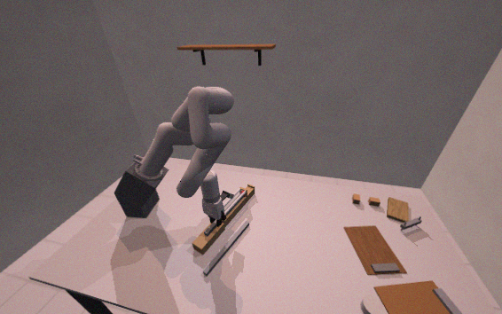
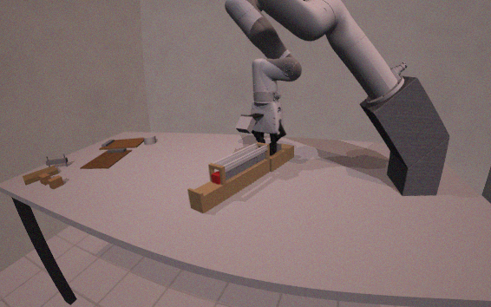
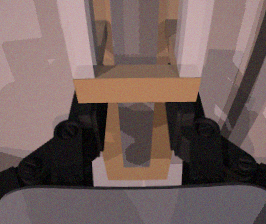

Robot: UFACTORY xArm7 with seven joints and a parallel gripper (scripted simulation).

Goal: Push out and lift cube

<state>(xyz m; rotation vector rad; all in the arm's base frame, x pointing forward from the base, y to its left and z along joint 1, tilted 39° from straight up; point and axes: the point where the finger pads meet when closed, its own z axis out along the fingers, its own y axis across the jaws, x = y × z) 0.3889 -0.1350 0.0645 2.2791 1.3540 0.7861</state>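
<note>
Now: the red cube 12 cm ahead of my hand, 20 cm to the left of it and 2 cm below it. Round my hand: channel 7 cm ahead, 11 cm to the left, 2 cm below; grey clamp-like piece 95 cm ahead, 4 cm to the left, 4 cm below; long grey bar 7 cm ahead, 9 cm to the right, 6 cm below.
</note>
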